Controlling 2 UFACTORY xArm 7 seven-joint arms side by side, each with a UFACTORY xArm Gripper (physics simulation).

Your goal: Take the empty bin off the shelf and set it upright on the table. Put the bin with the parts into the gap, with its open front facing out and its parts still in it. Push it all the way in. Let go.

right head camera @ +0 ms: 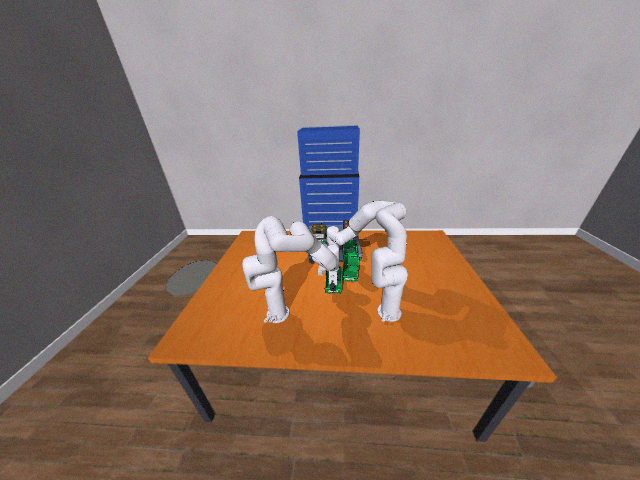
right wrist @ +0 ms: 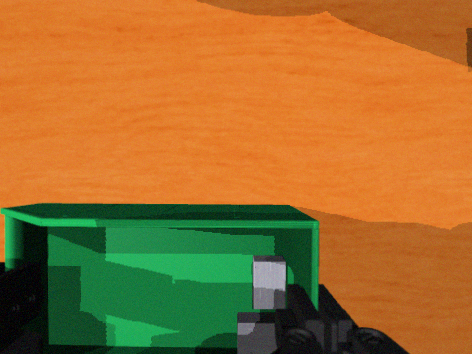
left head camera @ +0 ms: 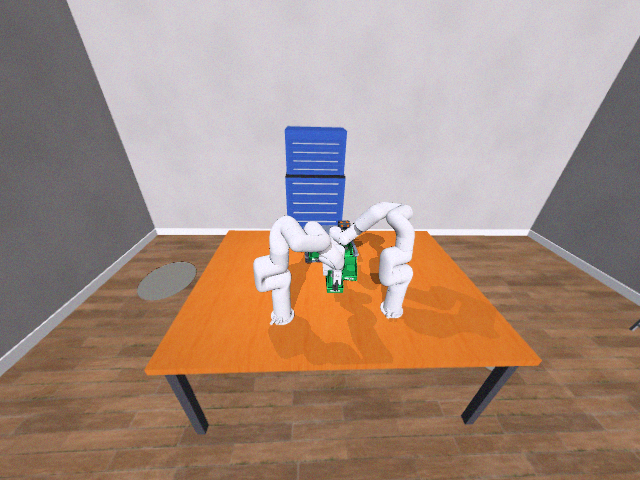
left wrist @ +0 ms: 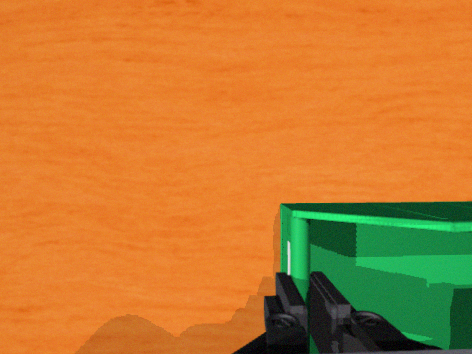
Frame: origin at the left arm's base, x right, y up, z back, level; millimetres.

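Where they show: left gripper, between the fingertips: (right head camera: 332, 289) (right wrist: 22, 286) (left head camera: 334, 289) (left wrist: 297, 299); right gripper, between the fingertips: (right wrist: 303, 313); left arm's base, origin of its link: (right head camera: 278, 313) (left head camera: 282, 315); right arm's base, origin of its link: (right head camera: 389, 312) (left head camera: 391, 309).
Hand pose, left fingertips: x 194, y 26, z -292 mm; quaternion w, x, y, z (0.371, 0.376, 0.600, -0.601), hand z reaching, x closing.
Note:
Things, the pixels of their centre, and the offset from my left fingertips. "spot": a spot on its surface instead. Level surfaces: height alone.
- green bin with the parts, middle of its body: (right wrist: 147, 299) (left wrist: 460, 308) (right head camera: 333, 279) (left head camera: 334, 279) dz -73, dx -34, dy +12 mm
- green bin, middle of its body: (right head camera: 350, 268) (left head camera: 349, 268) dz -225, dx +18, dy +12 mm
- shelf, a spot on its surface: (right head camera: 360, 252) spot: dz -379, dx +23, dy +49 mm
- table, height of its surface: dy -26 mm
The green bin with the parts (left head camera: 334, 290) (right head camera: 333, 291) (left wrist: 400, 270) (right wrist: 150, 280) stands upright on the table. Grey block-like parts (right wrist: 269, 280) lie inside it at the end by the right gripper. My left gripper (left head camera: 336, 283) (right head camera: 332, 284) (left wrist: 297, 299) is shut on its labelled end wall. My right gripper (right wrist: 303, 313) is shut on the opposite end wall; the arms hide it in both head views. Another green bin (left head camera: 350, 267) (right head camera: 351, 271) lies just behind and to the right, with no parts visible in it. The shelf's gap is hidden behind the arms.
The shelf (right head camera: 360, 252) is mostly hidden by the arms, with more green bins in it and orange and black items (left head camera: 344, 223) (right head camera: 317, 227) near its top. A tall blue cabinet (left head camera: 315, 155) (right head camera: 328, 155) stands behind the table (left head camera: 232, 346) (right head camera: 232, 341). The two arms cross close together.

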